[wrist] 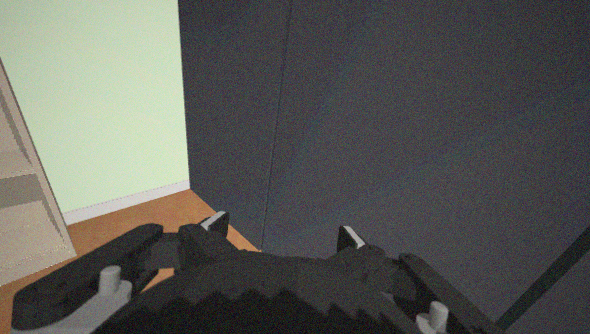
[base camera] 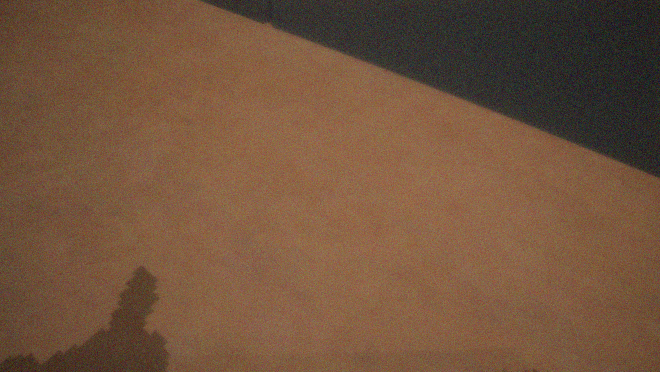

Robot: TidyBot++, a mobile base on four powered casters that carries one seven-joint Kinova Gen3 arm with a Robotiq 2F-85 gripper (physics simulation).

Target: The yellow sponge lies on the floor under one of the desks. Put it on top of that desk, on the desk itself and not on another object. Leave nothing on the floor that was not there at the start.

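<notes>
My gripper is open, with its two fingertips wide apart and no object between them in the wrist view. It faces a large dark panel. The yellow sponge does not show in either view, and no desk top can be made out. Whether the dark panel belongs to a desk, a partition or a cabinet, I cannot tell.
The dark upright panel fills the right of the wrist view and the upper right of the base view. A beige shelf unit stands at the far left, before a pale green wall. Wooden floor shows.
</notes>
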